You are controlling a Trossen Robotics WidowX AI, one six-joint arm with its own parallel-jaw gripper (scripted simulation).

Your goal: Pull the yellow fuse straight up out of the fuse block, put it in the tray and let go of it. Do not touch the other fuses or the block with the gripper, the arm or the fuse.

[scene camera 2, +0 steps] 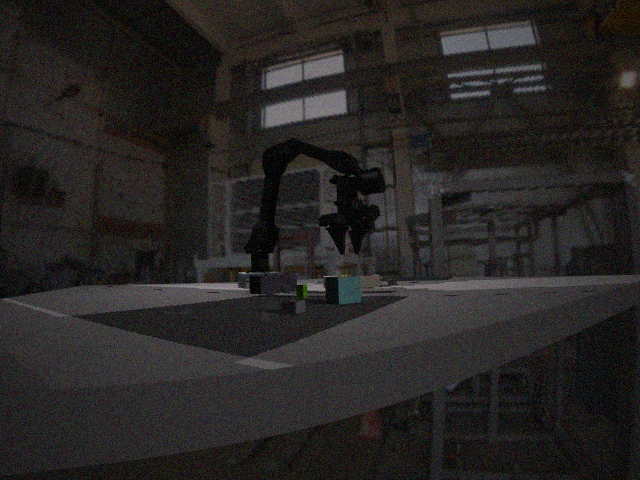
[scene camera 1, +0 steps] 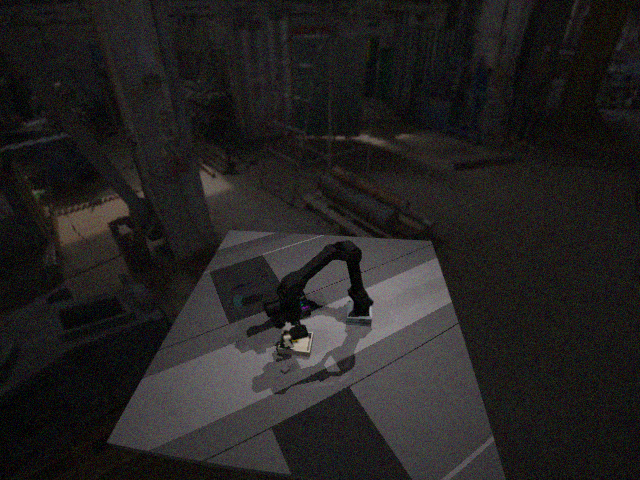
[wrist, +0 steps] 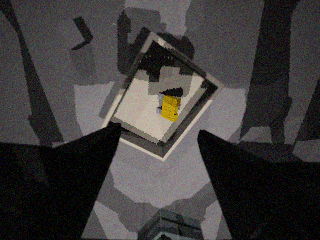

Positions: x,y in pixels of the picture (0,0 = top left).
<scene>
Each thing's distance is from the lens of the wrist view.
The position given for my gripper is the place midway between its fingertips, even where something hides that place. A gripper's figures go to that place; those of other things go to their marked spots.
my gripper (wrist: 160,131): 0.11 m
tray (wrist: 159,67): 0.18 m
</scene>
